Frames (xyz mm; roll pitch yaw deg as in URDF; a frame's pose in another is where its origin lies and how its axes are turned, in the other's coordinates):
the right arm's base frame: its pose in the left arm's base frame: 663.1 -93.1 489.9 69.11 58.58 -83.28
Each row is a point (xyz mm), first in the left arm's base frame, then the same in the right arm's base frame.
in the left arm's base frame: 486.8 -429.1 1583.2
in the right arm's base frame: -769.8 705.6 498.8
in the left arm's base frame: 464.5 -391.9 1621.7
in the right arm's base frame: -823.3 686.5 510.5
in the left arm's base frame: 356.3 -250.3 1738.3
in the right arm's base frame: -1002.7 588.7 570.5
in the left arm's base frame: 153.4 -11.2 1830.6
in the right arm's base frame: -1217.6 363.5 670.3
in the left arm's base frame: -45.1 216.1 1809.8
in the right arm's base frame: -1329.6 94.1 750.0
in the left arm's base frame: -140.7 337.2 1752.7
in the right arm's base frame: -1349.4 -67.4 774.8
